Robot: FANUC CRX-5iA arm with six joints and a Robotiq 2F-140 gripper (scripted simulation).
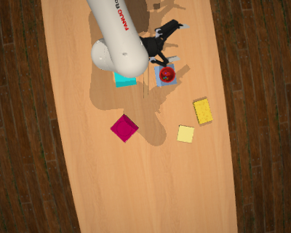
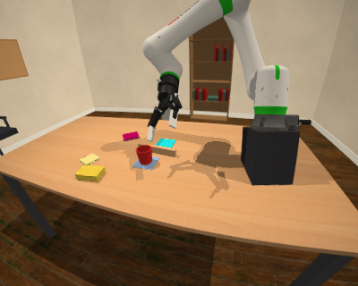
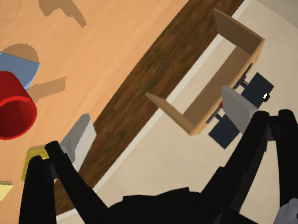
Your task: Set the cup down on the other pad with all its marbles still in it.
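The red cup is 170 mm below my hand, 110 mm ahead of it and 80 mm to the right of it. Also, from my hand: yellow sponge 330 mm ahead, 180 mm below, 50 mm to the left; then thin wooden rail 190 mm below, 170 mm to the right, 80 mm ahead; then pale yellow block 410 mm ahead, 190 mm below, 60 mm to the right.
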